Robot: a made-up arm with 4 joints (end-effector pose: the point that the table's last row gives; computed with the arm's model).
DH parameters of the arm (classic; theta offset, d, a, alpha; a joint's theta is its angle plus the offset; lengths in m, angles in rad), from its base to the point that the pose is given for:
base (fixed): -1.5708 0.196 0 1.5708
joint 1: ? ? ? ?
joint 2: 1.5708 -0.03 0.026 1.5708
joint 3: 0 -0.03 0.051 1.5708
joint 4: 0.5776 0 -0.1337 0
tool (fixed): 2.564 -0.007 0 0
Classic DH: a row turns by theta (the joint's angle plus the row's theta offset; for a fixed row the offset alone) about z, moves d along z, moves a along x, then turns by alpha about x.
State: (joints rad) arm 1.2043 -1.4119 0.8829 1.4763
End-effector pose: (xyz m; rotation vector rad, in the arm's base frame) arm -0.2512 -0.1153 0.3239 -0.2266 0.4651 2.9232
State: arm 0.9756 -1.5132 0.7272 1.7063
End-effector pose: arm -0.2281 -0.1735 0.3322 0.0403 -0.3811 -3.0209
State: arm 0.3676 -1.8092 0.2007 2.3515
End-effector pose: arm -0.0987 -0.2881 0.2929 -0.1519 -0.1556 -2.1245
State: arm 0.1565 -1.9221 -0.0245 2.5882
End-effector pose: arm -0.0426 -0.2922 0.2700 -0.1223 -0.1651 -1.7669
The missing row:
joint 1: 0 0.09 0.093 1.5708
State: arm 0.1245 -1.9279 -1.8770 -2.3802
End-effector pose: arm 0.0066 -0.0514 0.3133 -1.6877 -1.0769 -0.2495
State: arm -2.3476 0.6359 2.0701 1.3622
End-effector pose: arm 0.0241 0.0278 0.2444 0.3379 -0.7308 -0.7558
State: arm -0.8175 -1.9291 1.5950 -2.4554
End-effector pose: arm 0.0071 -0.0063 0.0998 2.0405 1.1565 -0.0029
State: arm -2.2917 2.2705 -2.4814 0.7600
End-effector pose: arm 0.0418 0.0862 0.0254 -1.3143 -0.4872 0.0951
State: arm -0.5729 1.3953 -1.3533 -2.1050
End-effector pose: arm -0.1994 -0.0975 0.2195 0.7453 -2.3442 1.7131
